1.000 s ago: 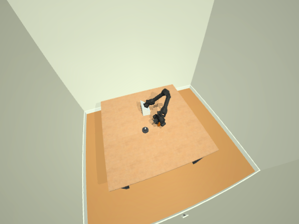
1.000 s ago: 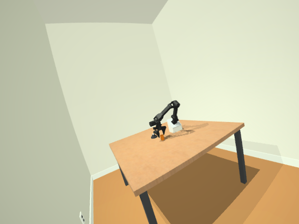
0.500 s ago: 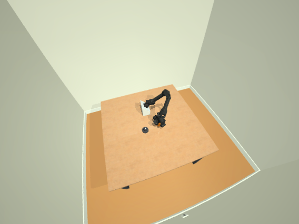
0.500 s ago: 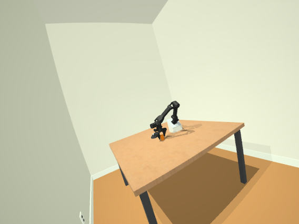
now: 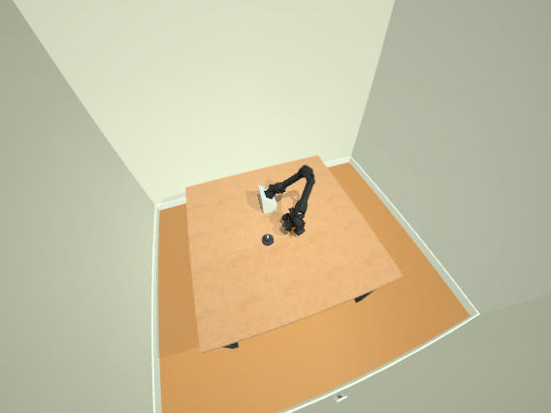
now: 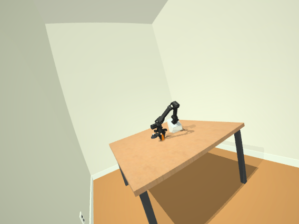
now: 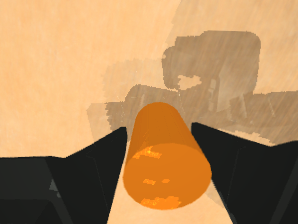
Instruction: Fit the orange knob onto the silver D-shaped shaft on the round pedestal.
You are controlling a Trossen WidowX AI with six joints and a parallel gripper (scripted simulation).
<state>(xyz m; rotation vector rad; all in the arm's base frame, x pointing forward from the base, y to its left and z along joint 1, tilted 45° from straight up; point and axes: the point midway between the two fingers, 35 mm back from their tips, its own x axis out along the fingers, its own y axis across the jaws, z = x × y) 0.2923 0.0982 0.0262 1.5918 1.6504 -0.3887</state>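
Now: the pedestal 190 mm to the right of my gripper tip, 20 mm above it and 10 mm ahead of it. Also, from my gripper tip: orange knob 30 mm above.
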